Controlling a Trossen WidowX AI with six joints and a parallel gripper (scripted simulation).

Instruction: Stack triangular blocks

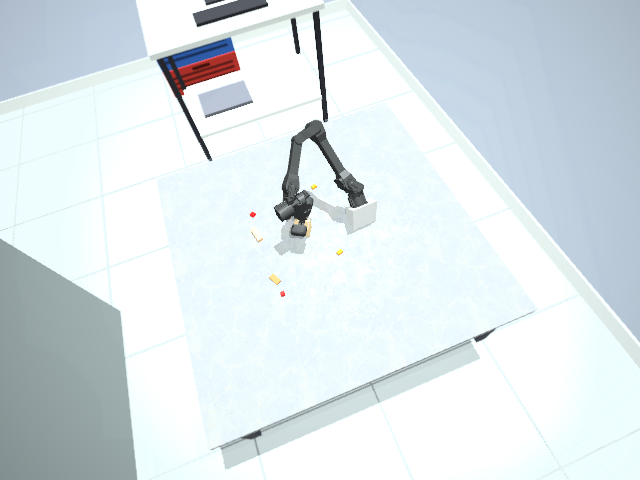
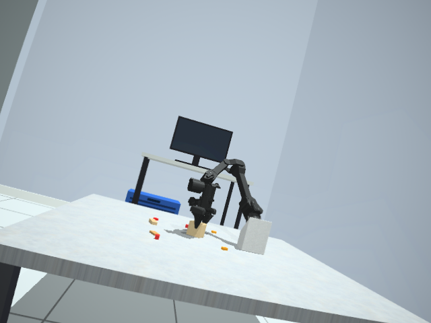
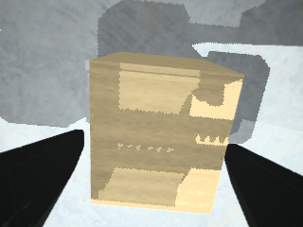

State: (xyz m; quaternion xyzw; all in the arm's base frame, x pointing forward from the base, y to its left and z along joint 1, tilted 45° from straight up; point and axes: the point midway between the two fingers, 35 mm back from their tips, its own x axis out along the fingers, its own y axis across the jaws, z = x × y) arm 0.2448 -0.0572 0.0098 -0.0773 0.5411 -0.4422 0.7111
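My gripper tip is 10 mm below the tan wooden triangular block and 10 mm past it.
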